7 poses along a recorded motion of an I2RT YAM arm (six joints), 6.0 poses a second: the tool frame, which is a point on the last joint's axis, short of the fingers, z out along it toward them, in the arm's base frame.
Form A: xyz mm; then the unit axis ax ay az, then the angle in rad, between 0 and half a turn.
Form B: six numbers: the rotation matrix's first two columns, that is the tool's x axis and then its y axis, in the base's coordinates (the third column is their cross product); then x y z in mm. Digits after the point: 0 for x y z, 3 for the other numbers.
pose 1, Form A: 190 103 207 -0.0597 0.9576 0.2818 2.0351
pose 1, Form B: -0.443 0.169 -0.881 -0.335 0.880 0.337 190 103 207
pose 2, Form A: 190 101 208 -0.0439 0.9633 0.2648 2.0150
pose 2, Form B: -0.427 0.179 -0.886 -0.300 0.897 0.325 190 101 208
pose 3, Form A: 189 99 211 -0.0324 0.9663 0.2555 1.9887
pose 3, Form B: -0.404 0.189 -0.895 -0.278 0.907 0.317 189 99 211
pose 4, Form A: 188 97 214 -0.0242 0.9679 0.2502 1.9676
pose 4, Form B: -0.386 0.198 -0.901 -0.263 0.912 0.313 188 97 214
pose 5, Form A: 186 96 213 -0.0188 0.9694 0.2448 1.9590
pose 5, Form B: -0.378 0.201 -0.904 -0.252 0.917 0.310 186 96 213
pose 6, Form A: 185 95 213 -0.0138 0.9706 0.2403 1.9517
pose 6, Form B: -0.371 0.205 -0.906 -0.241 0.921 0.307 185 95 213
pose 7, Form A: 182 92 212 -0.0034 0.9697 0.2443 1.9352
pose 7, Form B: -0.356 0.224 -0.907 -0.233 0.919 0.318 182 92 212
